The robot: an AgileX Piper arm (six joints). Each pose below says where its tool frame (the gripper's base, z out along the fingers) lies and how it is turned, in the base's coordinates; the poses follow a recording.
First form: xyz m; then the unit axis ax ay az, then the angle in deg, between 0 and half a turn.
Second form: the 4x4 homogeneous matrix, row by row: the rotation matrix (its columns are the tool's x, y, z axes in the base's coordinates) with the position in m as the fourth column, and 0 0 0 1 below. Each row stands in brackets. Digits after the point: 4 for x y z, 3 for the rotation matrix.
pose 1, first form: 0.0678 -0.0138 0.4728 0.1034 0.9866 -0.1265 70.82
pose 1, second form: [[0.336 0.188 0.923 0.0678], [-0.051 0.982 -0.181 -0.0138], [-0.941 0.014 0.339 0.4728], [0 0 0 1]]
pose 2, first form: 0.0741 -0.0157 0.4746 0.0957 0.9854 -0.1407 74.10
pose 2, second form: [[0.281 0.204 0.938 0.0741], [-0.067 0.979 -0.193 -0.0157], [-0.957 -0.009 0.288 0.4746], [0 0 0 1]]
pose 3, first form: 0.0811 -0.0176 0.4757 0.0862 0.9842 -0.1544 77.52
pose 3, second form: [[0.222 0.217 0.951 0.0811], [-0.084 0.975 -0.203 -0.0176], [-0.971 -0.035 0.235 0.4757], [0 0 0 1]]
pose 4, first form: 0.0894 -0.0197 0.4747 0.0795 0.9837 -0.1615 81.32
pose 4, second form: [[0.156 0.226 0.961 0.0894], [-0.093 0.972 -0.213 -0.0197], [-0.983 -0.056 0.173 0.4747], [0 0 0 1]]
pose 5, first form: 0.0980 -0.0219 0.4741 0.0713 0.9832 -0.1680 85.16
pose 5, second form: [[0.089 0.232 0.969 0.0980], [-0.103 0.970 -0.222 -0.0219], [-0.991 -0.080 0.110 0.4741], [0 0 0 1]]
